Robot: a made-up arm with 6 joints. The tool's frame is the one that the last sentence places. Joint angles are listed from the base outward.
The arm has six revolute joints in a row. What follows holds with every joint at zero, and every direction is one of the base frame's. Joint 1 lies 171.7 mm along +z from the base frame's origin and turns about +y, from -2.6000 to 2.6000 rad. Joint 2 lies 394.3 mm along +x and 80.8 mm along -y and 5.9 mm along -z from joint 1 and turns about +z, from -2.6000 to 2.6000 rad. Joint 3 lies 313.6 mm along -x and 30.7 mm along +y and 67.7 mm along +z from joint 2 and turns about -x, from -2.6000 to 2.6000 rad. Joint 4 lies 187.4 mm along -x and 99.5 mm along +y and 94.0 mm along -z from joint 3 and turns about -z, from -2.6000 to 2.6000 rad. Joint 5 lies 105.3 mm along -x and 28.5 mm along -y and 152.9 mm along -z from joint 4 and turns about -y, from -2.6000 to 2.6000 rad. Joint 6 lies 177.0 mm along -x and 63.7 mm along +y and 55.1 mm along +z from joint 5 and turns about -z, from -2.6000 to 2.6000 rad. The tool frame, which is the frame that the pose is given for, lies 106.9 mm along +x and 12.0 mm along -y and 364.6 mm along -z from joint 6; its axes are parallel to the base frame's.
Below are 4 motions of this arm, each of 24 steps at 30 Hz.
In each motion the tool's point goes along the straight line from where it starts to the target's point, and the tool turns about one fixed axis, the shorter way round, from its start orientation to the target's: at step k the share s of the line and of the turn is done. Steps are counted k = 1, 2, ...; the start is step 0. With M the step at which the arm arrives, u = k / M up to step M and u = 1 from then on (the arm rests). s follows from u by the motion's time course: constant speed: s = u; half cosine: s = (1 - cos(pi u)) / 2; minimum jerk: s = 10 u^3 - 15 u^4 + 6 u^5.
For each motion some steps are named. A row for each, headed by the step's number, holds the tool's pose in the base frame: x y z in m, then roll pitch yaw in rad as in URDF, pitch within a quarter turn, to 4 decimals.
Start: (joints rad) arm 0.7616 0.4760 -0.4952 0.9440 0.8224 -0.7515
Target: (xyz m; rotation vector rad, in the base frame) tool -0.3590 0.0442 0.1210 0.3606 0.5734 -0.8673
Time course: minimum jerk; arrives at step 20
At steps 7, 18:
7: -0.3344 0.0691 0.0312 0.1076 0.3478 -0.0645
18: -0.3587 0.0445 0.1200 0.0870 0.6475 -0.8619

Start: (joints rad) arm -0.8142 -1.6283 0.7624 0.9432 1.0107 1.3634
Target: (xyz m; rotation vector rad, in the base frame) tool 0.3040 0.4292 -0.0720 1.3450 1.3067 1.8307
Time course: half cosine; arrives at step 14
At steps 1, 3, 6, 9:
1: 0.2983 0.4571 -0.0073 0.9407 -0.1757 2.2783
3: 0.2989 0.4544 -0.0136 0.9923 -0.2072 2.2591
6: 0.3005 0.4465 -0.0319 1.1476 -0.2922 2.1932
9: 0.3024 0.4372 -0.0534 1.3426 -0.3774 2.0967

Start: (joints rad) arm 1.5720 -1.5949 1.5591 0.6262 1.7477 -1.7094
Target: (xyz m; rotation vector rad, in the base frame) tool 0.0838 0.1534 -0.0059 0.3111 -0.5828 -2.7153
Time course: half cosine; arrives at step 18
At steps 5, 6, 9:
5: -0.0034 0.1567 0.0890 1.2498 -0.0760 -2.5185
6: 0.0042 0.1564 0.0808 1.1824 -0.0507 -2.5312
9: 0.0307 0.1554 0.0519 0.9438 0.0301 -2.5885

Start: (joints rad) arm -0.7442 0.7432 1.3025 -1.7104 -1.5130 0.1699
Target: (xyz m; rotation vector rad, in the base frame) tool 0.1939 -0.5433 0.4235 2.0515 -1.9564 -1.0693
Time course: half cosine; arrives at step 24
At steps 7, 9, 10, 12, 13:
7: -0.0008 -0.5557 0.5303 -2.9116 -0.0602 -0.7778
9: 0.0265 -0.5540 0.5153 -2.9983 0.0453 -0.8700
10: 0.0415 -0.5530 0.5071 -3.0501 0.0994 -0.9246
12: 0.0729 -0.5510 0.4899 3.1143 0.2026 -1.0490
13: 0.0887 -0.5500 0.4812 3.0486 0.2486 -1.1173

